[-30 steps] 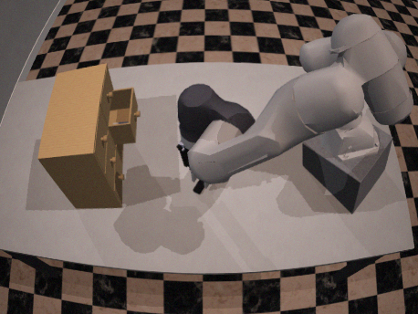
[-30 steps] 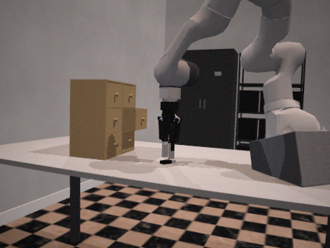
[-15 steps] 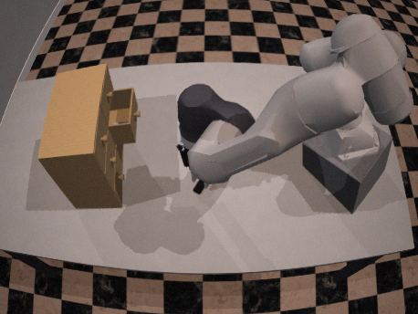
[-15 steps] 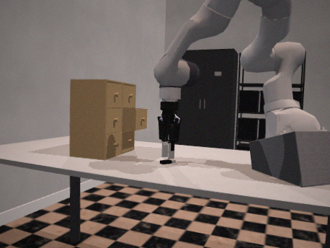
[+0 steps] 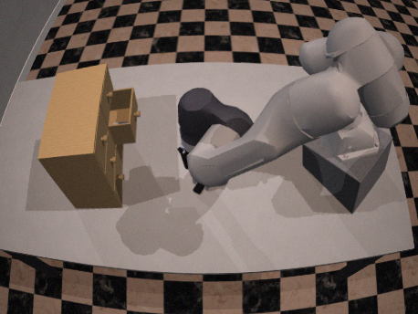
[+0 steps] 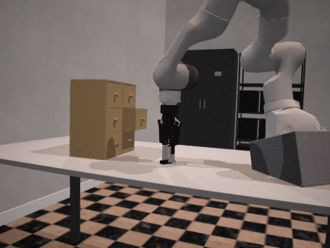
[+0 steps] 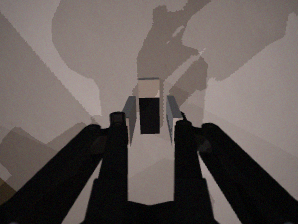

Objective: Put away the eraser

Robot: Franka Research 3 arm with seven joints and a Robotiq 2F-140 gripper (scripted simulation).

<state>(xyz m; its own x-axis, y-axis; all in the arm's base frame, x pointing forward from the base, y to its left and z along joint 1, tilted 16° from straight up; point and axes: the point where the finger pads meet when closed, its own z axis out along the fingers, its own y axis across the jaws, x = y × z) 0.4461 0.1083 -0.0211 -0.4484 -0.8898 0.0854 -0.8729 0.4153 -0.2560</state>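
Now: hand 30 mm above the black-and-white eraser and 10 mm to the left of it.
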